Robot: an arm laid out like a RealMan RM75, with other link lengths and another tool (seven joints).
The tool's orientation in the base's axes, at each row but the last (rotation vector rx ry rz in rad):
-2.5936 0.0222 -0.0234
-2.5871 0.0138 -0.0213
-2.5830 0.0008 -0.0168
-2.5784 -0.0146 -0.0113
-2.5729 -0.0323 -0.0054
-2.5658 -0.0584 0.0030
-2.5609 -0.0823 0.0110
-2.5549 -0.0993 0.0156
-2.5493 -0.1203 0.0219
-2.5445 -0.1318 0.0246
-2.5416 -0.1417 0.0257
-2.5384 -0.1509 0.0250
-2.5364 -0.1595 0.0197
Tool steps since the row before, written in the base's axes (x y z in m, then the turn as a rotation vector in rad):
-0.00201 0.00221 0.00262 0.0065 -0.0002 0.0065
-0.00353 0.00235 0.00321 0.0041 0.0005 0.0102
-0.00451 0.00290 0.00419 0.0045 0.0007 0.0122
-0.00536 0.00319 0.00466 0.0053 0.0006 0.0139
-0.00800 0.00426 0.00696 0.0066 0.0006 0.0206
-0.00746 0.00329 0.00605 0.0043 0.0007 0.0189
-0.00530 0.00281 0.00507 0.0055 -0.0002 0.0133
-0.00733 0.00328 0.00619 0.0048 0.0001 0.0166
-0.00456 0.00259 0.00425 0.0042 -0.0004 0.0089
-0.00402 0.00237 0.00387 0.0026 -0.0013 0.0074
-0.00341 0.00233 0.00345 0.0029 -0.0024 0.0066
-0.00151 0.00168 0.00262 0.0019 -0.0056 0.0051
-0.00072 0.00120 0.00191 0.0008 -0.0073 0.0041
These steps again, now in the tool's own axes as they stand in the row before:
-0.00202 -0.00323 -0.00113 0.0066 -0.0033 -0.0055
-0.00352 -0.00367 -0.00156 0.0042 -0.0058 -0.0083
-0.00447 -0.00469 -0.00207 0.0046 -0.0070 -0.0099
-0.00528 -0.00525 -0.00226 0.0055 -0.0079 -0.0114
-0.00783 -0.00753 -0.00355 0.0068 -0.0114 -0.0171
-0.00725 -0.00636 -0.00318 0.0045 -0.0107 -0.0155
-0.00507 -0.00542 -0.00257 0.0056 -0.0068 -0.0114
-0.00700 -0.00664 -0.00311 0.0050 -0.0089 -0.0139
-0.00426 -0.00488 -0.00191 0.0042 -0.0043 -0.0078
-0.00372 -0.00448 -0.00170 0.0025 -0.0028 -0.0070
-0.00310 -0.00418 -0.00138 0.0027 -0.0015 -0.0069
-0.00127 -0.00301 -0.00114 0.0013 0.0019 -0.0075
-0.00053 -0.00214 -0.00087 0.0000 0.0037 -0.0075

